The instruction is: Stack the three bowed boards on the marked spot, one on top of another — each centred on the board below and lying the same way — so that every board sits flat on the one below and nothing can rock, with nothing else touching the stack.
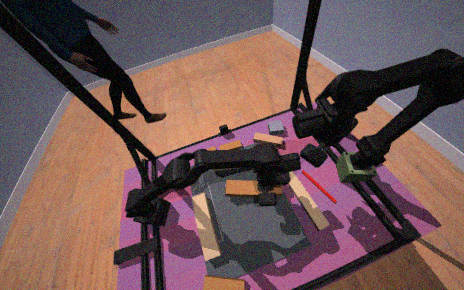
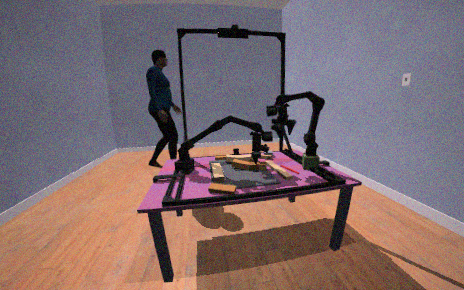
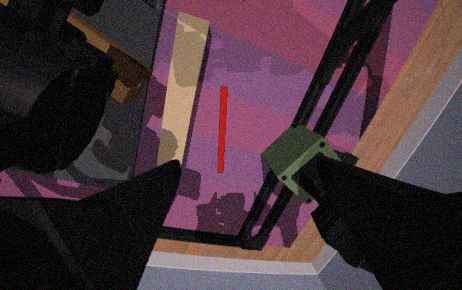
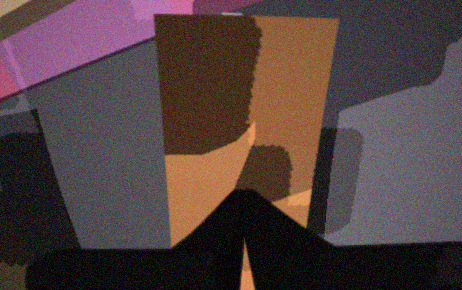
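Pixels of known places: left gripper, fingertip midpoint: point(image 1: 323, 151) point(image 2: 285, 136) point(image 3: 248, 164); right gripper, fingertip midpoint: point(image 1: 264, 187) point(image 2: 255, 163) point(image 4: 242, 199); left arm's base, origin of the base link: point(image 1: 360, 162) point(image 2: 311, 155) point(image 3: 314, 174); right arm's base, origin of the base link: point(image 1: 147, 209) point(image 2: 184, 160).
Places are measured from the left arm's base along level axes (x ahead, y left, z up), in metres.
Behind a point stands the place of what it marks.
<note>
An orange bowed board point(image 1: 241, 188) @[x 0.470, y 0.119, z -0.042 m] point(image 2: 241, 162) @[x 0.474, y 0.125, z -0.041 m] point(image 4: 295, 90) @[x 0.329, y 0.119, z -0.047 m] lies over the dark grey mat point(image 1: 250, 227) @[x 0.426, y 0.259, z -0.086 m] point(image 4: 100, 160) @[x 0.382, y 0.029, z -0.086 m]; whether another board lies under it is unclear. My right gripper point(image 1: 266, 201) point(image 2: 255, 161) @[x 0.377, y 0.106, z -0.050 m] point(image 4: 242, 199) @[x 0.377, y 0.106, z -0.050 m] is shut and empty, its tips over this board. Cream boards point(image 1: 206, 227) @[x 0.588, y 0.283, z -0.036 m] point(image 1: 311, 206) @[x 0.191, y 0.165, z -0.071 m] lie along the mat's left and right sides. Another orange board point(image 1: 224, 283) @[x 0.500, y 0.444, z -0.065 m] point(image 2: 222, 188) @[x 0.497, y 0.471, z -0.067 m] lies at the front left. Which loose boards are bowed is hard to tell. The marked spot is not clearly visible. My left gripper point(image 3: 248, 164) @[x 0.187, y 0.034, z 0.131 m] is open and empty, raised at the right.
A red stick point(image 1: 319, 186) @[x 0.142, y 0.075, z -0.086 m] point(image 3: 223, 130) @[x 0.149, y 0.064, z -0.086 m] lies right of the right cream board. At the back are an orange piece point(image 1: 230, 145) @[x 0.553, y -0.118, z -0.072 m], a cream piece point(image 1: 268, 139) @[x 0.356, y -0.156, z -0.066 m] and a grey block point(image 1: 276, 127) @[x 0.314, y -0.229, z -0.057 m]. A green mount point(image 1: 352, 171) @[x 0.040, y 0.042, z 0.001 m] point(image 3: 295, 150) @[x 0.050, y -0.005, z -0.021 m] and black rails border the right side.
</note>
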